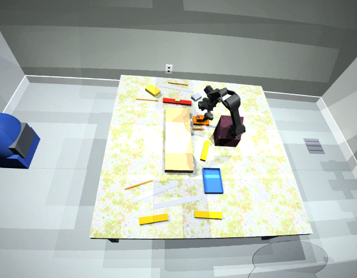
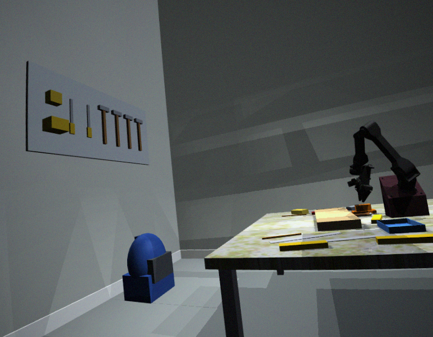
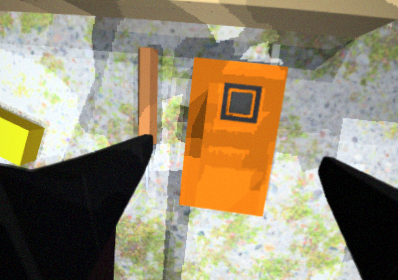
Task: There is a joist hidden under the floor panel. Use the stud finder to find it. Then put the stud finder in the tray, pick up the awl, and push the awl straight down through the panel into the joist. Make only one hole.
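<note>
Now: the orange stud finder 30 mm below my gripper tip and 10 mm ahead of it. Also, from my gripper tip: square indicator light: 30 mm ahead, 20 mm below; awl: 70 mm to the left, 70 mm below, 10 mm behind; grey block: 260 mm to the right, 60 mm below.
</note>
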